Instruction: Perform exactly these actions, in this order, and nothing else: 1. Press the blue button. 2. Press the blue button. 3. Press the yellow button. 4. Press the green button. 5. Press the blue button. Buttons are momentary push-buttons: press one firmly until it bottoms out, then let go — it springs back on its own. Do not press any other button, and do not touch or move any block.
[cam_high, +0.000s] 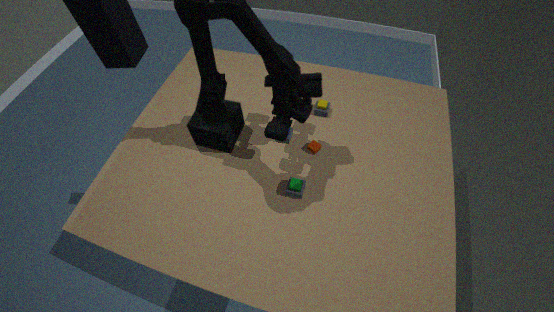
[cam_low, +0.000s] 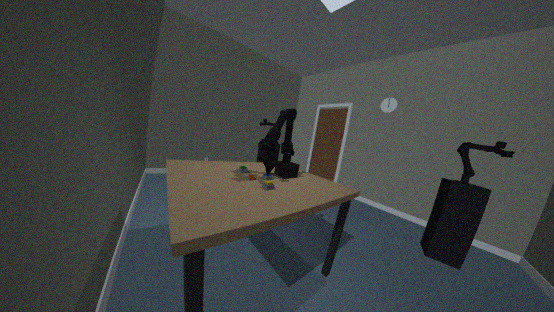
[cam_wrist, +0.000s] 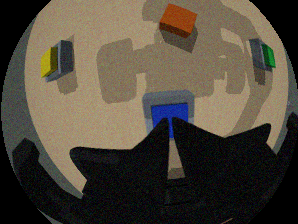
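The blue button is 10 mm below my gripper tip. From my gripper tip the other things lie so: small orange block: 100 mm ahead, 40 mm to the right, 20 mm below; then green button: 190 mm to the right, 50 mm ahead; then yellow button: 120 mm to the left, 120 mm ahead.
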